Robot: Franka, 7 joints.
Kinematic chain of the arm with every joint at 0, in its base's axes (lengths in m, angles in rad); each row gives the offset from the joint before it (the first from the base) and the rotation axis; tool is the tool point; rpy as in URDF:
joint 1: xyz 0 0 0.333 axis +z
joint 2: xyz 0 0 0 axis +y
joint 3: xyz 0 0 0.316 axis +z
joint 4: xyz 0.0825 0 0 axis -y
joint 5: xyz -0.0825 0 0.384 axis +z
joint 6: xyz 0 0 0 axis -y
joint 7: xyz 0.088 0 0 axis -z
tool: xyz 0 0 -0.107 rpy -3.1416 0 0
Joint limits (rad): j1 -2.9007..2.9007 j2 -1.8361..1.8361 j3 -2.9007..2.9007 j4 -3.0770..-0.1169 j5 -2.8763..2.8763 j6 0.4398..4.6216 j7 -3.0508..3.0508
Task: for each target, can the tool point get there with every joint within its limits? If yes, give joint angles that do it. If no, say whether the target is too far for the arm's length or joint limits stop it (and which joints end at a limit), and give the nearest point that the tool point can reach.
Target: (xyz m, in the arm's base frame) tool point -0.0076 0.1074 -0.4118
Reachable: no: joint limits stop it (at a limit: joint 2) | nearest point -0.0092 0.1296 -0.3381 | short by 0.077 m
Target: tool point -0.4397 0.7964 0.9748
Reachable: no: too far | nearest point -0.3388 0.6137 0.8276 | short by 0.255 m
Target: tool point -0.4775 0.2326 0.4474
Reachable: yes | joints 1.1389 0.1449 1.4085 -2.0957 -1.9448 3.2364 0.4313
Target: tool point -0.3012 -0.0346 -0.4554
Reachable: no: joint limits stop it (at a limit: joint 1, joint 2) | nearest point -0.2974 -0.0390 -0.3597 | short by 0.096 m
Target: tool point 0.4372 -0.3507 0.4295
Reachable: yes | joints 0.5064 0.1848 -1.3826 -2.1750 -1.2449 3.2138 -1.1977
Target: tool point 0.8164 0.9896 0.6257
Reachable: no: too far | nearest point 0.5323 0.6452 0.5238 | short by 0.458 m
